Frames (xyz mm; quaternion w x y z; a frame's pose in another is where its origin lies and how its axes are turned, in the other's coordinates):
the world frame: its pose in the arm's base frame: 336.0 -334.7 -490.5 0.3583 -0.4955 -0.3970 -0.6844
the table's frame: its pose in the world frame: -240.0 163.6 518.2 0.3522 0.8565 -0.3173 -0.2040
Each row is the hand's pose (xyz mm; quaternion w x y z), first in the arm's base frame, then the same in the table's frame.
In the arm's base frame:
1: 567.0 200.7 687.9 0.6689 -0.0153 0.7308 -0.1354
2: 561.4 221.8 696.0 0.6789 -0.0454 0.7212 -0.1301
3: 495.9 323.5 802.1 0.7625 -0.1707 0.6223 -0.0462
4: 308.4 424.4 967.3 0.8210 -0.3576 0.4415 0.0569
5: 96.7 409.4 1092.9 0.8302 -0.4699 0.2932 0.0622
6: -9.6 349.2 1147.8 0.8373 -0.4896 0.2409 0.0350
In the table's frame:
1: 846.0 -317.3 -928.9 0.5216 -0.0046 -0.8409 0.1439
2: 857.4 -299.8 -939.4 0.5087 0.0007 -0.8531 0.1159
3: 980.4 -235.4 -1020.7 0.3760 -0.0247 -0.9262 -0.0102
4: 1237.0 -180.3 -1081.7 0.1696 -0.0356 -0.9635 -0.2040
5: 1479.8 -217.3 -1059.5 0.0261 0.0186 -0.9505 -0.3089
6: 1591.5 -282.1 -1024.1 0.0203 -0.0593 0.9460 0.3182

